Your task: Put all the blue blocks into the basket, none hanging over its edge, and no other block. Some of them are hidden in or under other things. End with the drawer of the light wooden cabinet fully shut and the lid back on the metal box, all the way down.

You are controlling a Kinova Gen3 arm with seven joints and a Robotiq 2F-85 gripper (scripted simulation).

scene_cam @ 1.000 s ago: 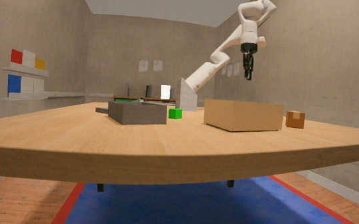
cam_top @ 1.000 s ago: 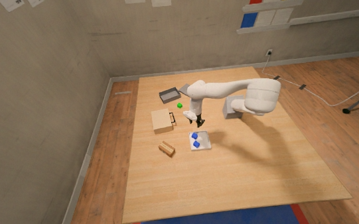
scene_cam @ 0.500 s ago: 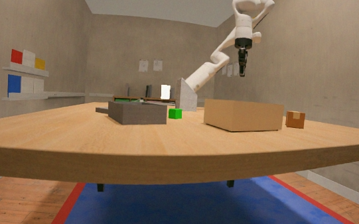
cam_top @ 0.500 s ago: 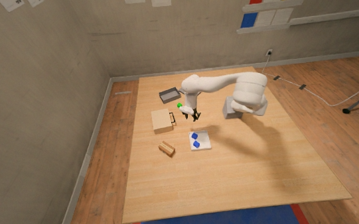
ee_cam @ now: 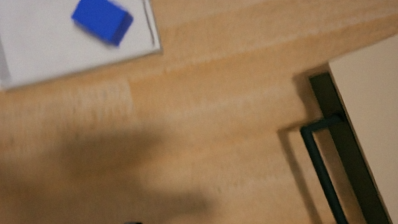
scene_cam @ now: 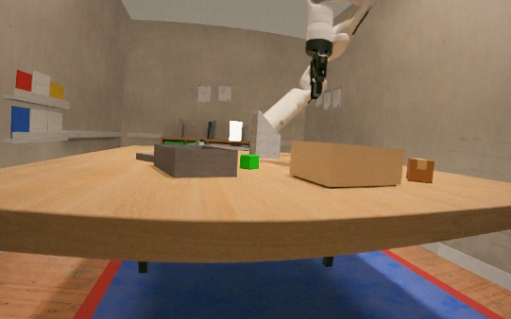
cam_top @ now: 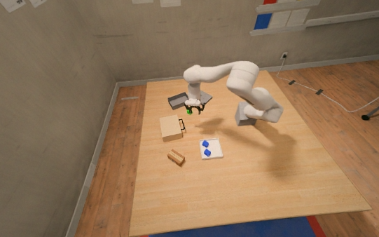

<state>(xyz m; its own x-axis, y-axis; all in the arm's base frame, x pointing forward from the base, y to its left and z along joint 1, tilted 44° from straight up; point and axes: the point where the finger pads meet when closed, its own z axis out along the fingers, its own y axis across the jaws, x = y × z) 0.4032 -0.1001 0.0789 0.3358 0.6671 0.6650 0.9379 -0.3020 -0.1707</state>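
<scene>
Right now my hand is 350 mm to the left of the grey lid, 200 mm above it and 130 mm past it. The rest, counted from my hand: light wooden cabinet 180 mm below, 180 mm ahead, 30 mm to the right; green block 200 mm below, 180 mm to the right, 10 mm ahead; drawer 180 mm below, 170 mm ahead, 30 mm to the right.
</scene>
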